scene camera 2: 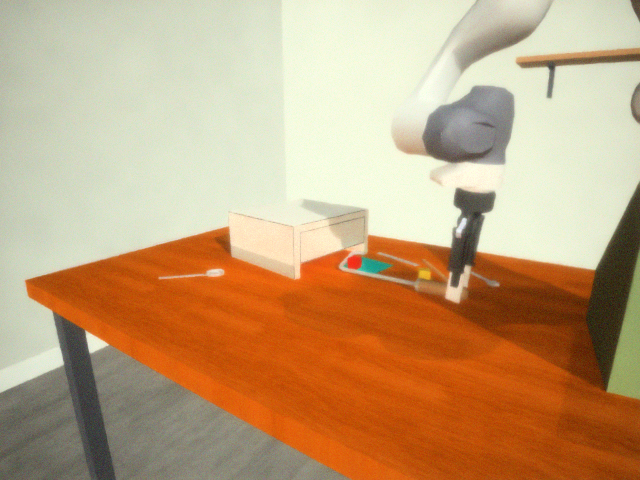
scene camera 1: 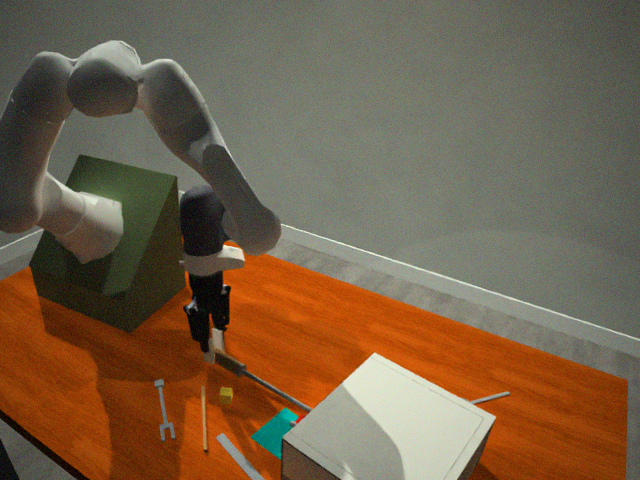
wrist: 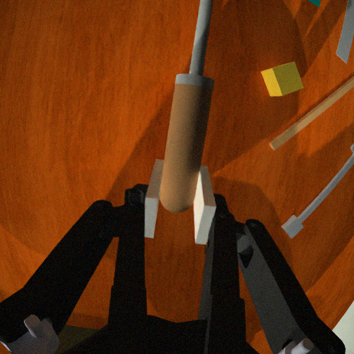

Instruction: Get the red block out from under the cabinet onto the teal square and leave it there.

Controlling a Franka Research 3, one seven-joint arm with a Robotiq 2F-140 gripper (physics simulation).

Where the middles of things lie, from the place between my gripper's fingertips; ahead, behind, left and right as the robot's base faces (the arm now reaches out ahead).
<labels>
I see the yellow cube [wrist: 282,79] 10 cm ahead of my hand and 8 cm to the right of it. From my hand the other things lie so: hook tool [scene camera 2: 432,287] (14 cm ahead, 3 cm to the right, 1 cm above).
</labels>
